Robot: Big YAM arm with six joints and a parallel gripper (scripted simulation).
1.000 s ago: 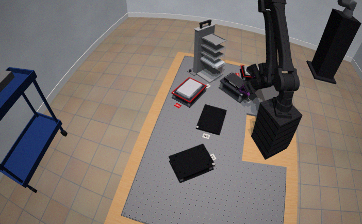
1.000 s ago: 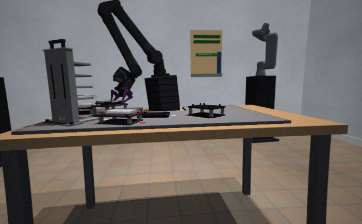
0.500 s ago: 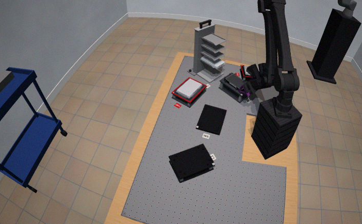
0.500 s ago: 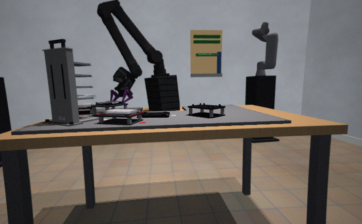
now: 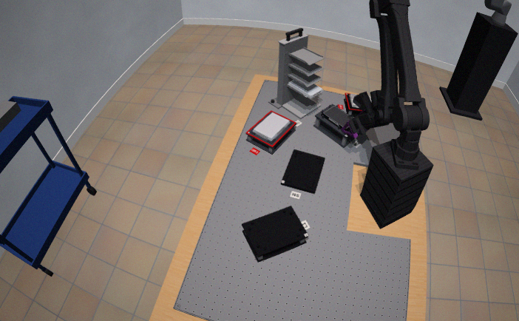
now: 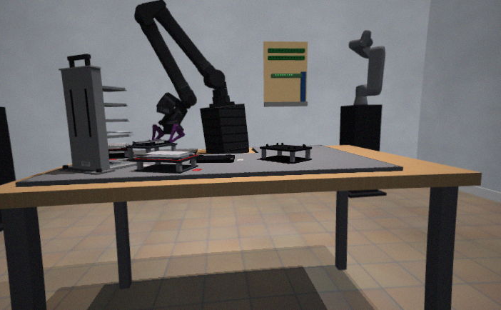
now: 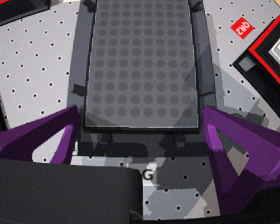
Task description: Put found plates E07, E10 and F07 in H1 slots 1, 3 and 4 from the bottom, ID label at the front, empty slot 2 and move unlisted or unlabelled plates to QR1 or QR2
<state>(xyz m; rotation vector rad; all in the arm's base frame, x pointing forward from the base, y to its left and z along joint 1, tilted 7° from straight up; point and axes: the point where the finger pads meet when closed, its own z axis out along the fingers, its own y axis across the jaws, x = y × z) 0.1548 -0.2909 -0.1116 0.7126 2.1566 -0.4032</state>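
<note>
Now: the dark plate 4 cm ahead of my hand and 3 cm to the right of it. Also, from my hand: RG label (4 cm behind, 3 cm to the left, 7 cm below); QR2 label (2 cm ahead, 20 cm to the right, 7 cm below); regrip nest (4 cm ahead, 3 cm to the right, 1 cm below).
</note>
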